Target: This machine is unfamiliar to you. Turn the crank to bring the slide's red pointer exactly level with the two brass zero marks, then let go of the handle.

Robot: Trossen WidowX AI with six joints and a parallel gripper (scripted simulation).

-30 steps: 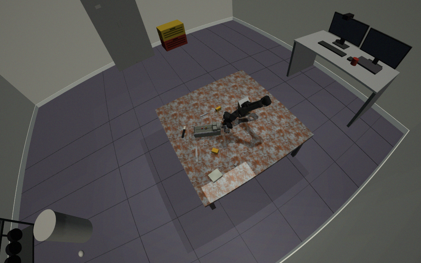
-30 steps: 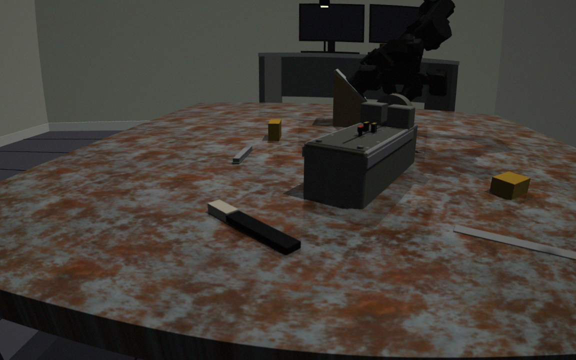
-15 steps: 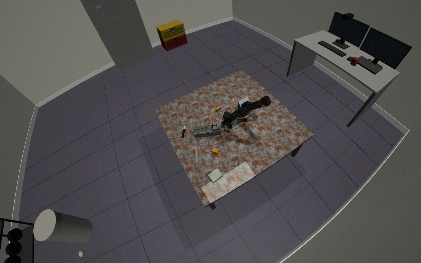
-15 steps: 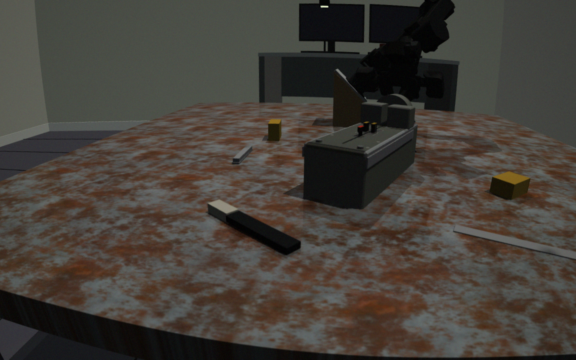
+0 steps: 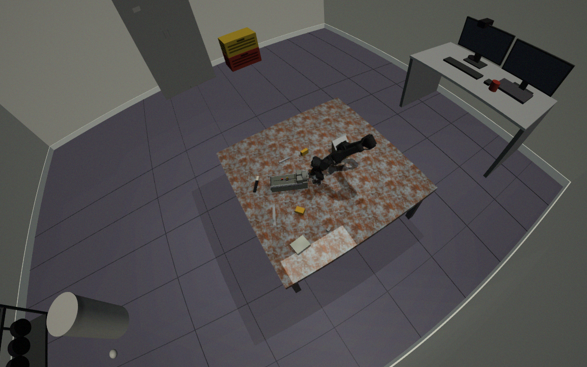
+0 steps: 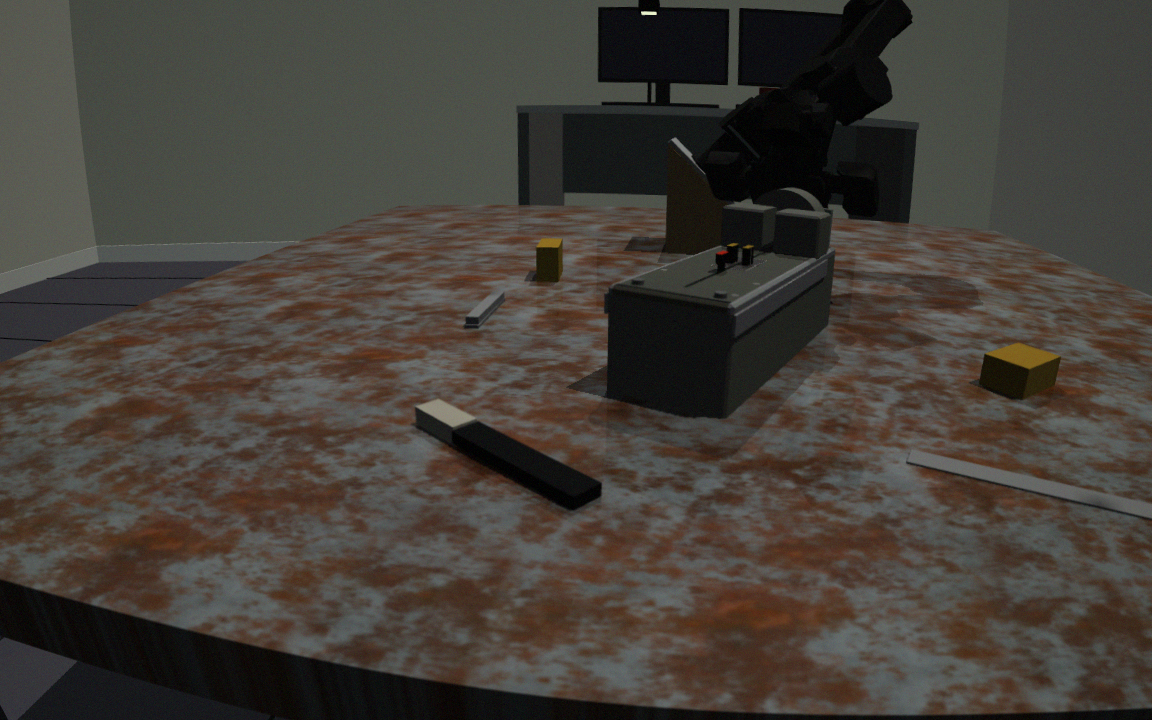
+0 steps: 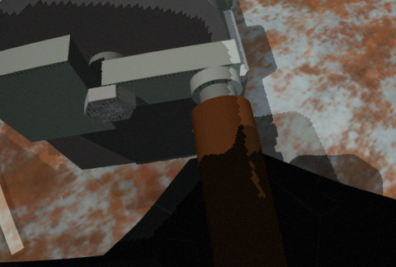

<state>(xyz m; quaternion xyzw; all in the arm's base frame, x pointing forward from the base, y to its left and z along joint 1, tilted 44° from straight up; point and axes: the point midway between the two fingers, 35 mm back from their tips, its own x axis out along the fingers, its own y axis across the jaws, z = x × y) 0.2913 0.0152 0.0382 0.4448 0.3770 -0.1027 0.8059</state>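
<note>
The red pointer lies 19 cm ahead of my gripper tip, 8 cm to the right of it and 2 cm above it. The rest, counted from my gripper tip: small grey bar (28 cm to the right, 6 cm below, 5 cm ahead); then brown crank handle (3 cm above, 1 cm to the left, 1 cm behind); then grey strip (38 cm ahead, 9 cm to the left, 6 cm below).
</note>
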